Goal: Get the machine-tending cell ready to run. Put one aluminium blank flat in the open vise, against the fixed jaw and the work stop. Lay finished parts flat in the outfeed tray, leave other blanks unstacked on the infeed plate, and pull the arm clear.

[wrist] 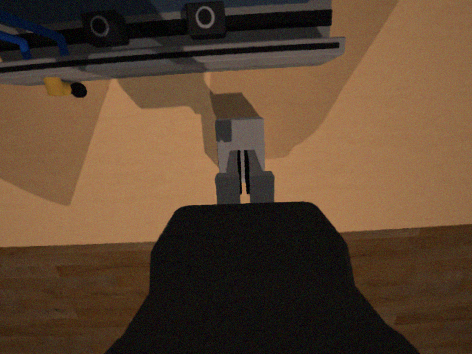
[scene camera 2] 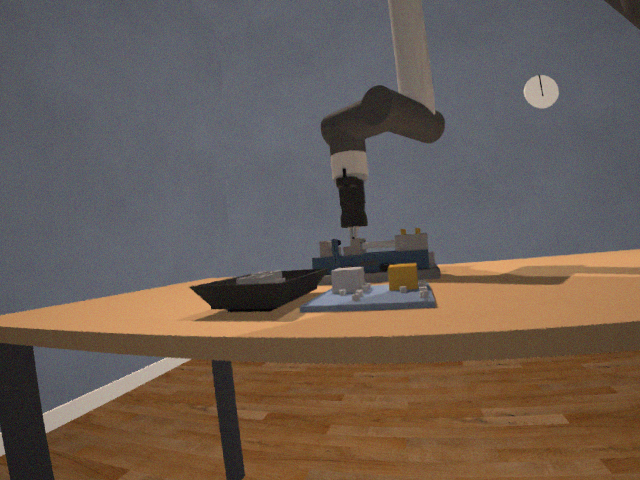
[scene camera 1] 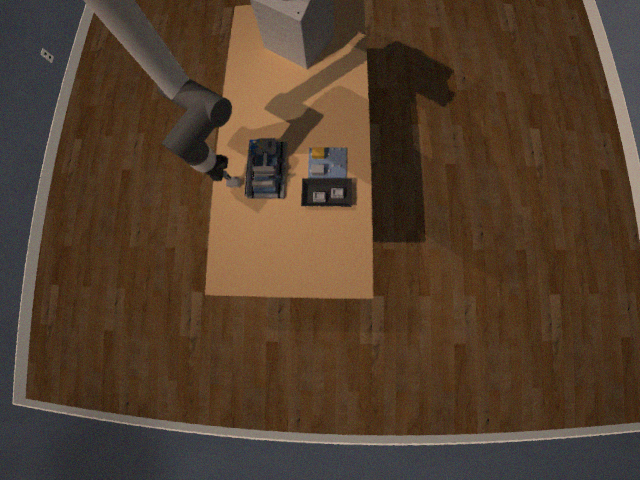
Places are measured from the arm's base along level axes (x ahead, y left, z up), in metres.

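Pixels of known places: gripper, fingertip midpoint: [wrist: 242, 164] [scene camera 1: 229, 178].
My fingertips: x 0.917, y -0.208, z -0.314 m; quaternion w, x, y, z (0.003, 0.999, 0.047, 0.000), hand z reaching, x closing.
Note:
For each thing: its top centre in the pictures, then the offset to it from my fingertips. Level surfaces: height alone.
- pale grey block, top centre: [wrist: 241, 152] [scene camera 1: 231, 181] 0.002 m left, 0.001 m back, 0.034 m down
- vise, top centre: [scene camera 2: 370, 236] [scene camera 1: 262, 162] 0.164 m left, 0.086 m back, 0.029 m up
- grey blank, top centre: [scene camera 2: 347, 268] [scene camera 1: 317, 168] 0.423 m left, 0.105 m back, 0.026 m down
- yellow block, top centre: [scene camera 2: 402, 265] [scene camera 1: 318, 151] 0.413 m left, 0.194 m back, 0.026 m down
- blue infeed plate, top centre: [scene camera 2: 373, 292] [scene camera 1: 327, 162] 0.464 m left, 0.155 m back, 0.062 m down
- table, surface height: 0.070 m down
- yellow fitting with a black tip, top centre: [wrist: 48, 86] 0.052 m left, 0.170 m back, 0.032 m down
A pale grey block [scene camera 1: 233, 181] [wrist: 248, 133] lies on the table beside the vise [scene camera 1: 265, 168] [scene camera 2: 374, 261] [wrist: 275, 56], on its outer long side. My gripper [scene camera 1: 227, 178] [scene camera 2: 354, 235] [wrist: 242, 164] is over this block, its fingers nearly together with a thin empty gap. The block is hidden in scene camera 2. A grey blank [scene camera 1: 316, 169] [scene camera 2: 347, 280] and a yellow block [scene camera 1: 317, 152] [scene camera 2: 402, 276] sit apart on the blue infeed plate [scene camera 1: 337, 155] [scene camera 2: 382, 300]. Two finished parts [scene camera 1: 318, 196] [scene camera 1: 337, 192] lie apart in the black outfeed tray [scene camera 1: 303, 198] [scene camera 2: 258, 299].
A large grey box-like body [scene camera 1: 286, 38] stands at the far end of the table [scene camera 1: 289, 253]. Blue hoses [wrist: 47, 35] and a yellow fitting with a black tip [wrist: 57, 86] are at the vise's side near the gripper. The tray adjoins the infeed plate.

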